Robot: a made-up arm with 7 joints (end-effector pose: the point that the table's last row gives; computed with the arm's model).
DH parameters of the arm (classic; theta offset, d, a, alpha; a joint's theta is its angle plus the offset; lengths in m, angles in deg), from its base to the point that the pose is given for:
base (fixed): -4.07 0 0 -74.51
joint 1: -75.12 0.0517 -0.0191 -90
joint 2: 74 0.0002 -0.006 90
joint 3: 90 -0.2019 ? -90
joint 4: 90 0.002 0.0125 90
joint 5: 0 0.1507 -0.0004 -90
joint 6: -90 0 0.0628 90
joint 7: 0 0.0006 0 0
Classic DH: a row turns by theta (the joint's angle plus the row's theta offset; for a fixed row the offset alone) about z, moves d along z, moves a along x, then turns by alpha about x.
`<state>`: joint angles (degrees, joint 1 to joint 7).
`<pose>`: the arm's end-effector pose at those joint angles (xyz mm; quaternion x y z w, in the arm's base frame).
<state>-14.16 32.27 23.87 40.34 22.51 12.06 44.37</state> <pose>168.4 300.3 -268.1 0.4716 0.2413 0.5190 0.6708</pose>
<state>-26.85 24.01 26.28 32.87 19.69 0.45 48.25</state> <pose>256.2 242.4 -226.3 0.3150 0.0377 0.5596 0.7656</pose>
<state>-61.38 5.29 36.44 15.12 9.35 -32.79 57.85</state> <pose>333.9 128.2 -16.7 -0.2317 -0.4405 0.5680 0.6555</pose>
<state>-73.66 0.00 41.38 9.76 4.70 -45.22 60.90</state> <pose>312.4 109.9 46.1 -0.4206 -0.5361 0.5300 0.5047</pose>
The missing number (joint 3, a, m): 0.0214
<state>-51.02 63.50 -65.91 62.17 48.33 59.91 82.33</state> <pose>257.5 339.4 -117.8 -0.9209 0.2577 -0.2622 0.1293</pose>
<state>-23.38 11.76 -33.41 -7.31 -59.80 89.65 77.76</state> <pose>149.9 -49.6 -233.2 0.3886 0.5289 -0.0559 0.7525</pose>
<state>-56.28 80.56 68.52 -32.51 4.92 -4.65 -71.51</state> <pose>-10.8 176.4 191.8 0.7979 -0.3283 0.1708 0.4759</pose>
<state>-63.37 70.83 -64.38 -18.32 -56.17 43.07 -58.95</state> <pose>266.3 91.6 -116.6 0.1346 0.4777 -0.6861 0.5319</pose>
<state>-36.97 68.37 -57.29 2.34 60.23 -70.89 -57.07</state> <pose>173.7 139.7 -204.0 -0.5702 0.0000 0.8014 0.1804</pose>
